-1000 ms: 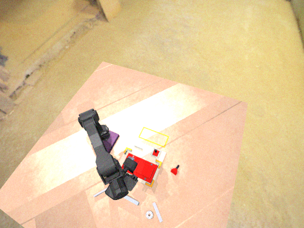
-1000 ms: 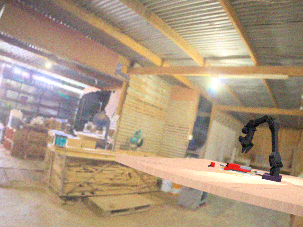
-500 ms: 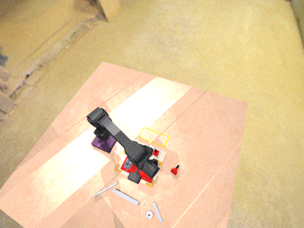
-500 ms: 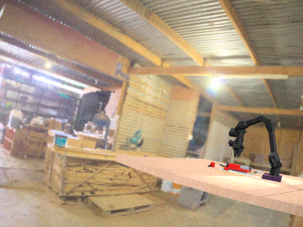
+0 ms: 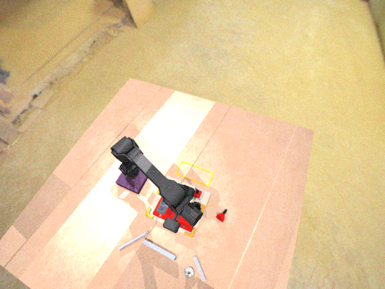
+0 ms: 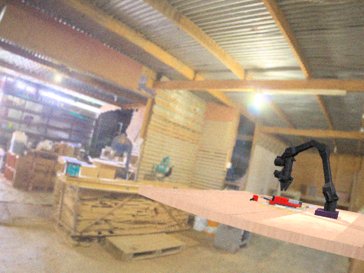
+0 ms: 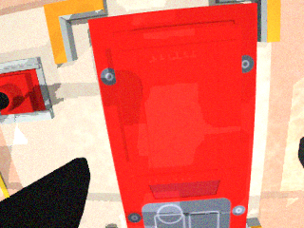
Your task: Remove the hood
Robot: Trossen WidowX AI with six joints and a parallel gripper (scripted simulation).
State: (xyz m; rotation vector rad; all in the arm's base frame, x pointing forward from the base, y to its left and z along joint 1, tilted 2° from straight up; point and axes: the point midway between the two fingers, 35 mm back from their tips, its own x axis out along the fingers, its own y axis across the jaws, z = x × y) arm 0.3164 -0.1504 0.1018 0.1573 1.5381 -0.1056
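My gripper tip is 50 mm above the red hood.
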